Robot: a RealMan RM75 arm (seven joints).
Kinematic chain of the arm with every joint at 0, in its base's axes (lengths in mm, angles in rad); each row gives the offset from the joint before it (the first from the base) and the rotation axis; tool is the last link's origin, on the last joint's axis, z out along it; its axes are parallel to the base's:
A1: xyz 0 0 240.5 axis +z
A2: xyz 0 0 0 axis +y
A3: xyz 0 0 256 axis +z
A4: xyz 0 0 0 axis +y
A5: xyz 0 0 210 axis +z
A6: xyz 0 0 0 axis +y
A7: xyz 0 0 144 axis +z
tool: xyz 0 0 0
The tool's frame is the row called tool.
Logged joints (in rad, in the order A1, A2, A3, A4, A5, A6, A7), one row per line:
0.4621 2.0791 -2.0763 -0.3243 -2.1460 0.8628 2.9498
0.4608 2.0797 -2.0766 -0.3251 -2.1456 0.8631 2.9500
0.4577 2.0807 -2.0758 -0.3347 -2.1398 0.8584 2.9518
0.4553 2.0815 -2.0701 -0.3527 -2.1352 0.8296 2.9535
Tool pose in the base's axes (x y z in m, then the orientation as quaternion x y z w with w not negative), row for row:
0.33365 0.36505 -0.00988 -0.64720 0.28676 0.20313 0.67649
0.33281 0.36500 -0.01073 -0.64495 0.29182 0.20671 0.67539
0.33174 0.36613 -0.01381 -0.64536 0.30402 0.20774 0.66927
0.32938 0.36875 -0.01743 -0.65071 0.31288 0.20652 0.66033
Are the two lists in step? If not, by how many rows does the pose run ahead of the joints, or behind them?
The pose runs 1 row ahead of the joints: the pose in row i belongs to the joints in row i + 1.
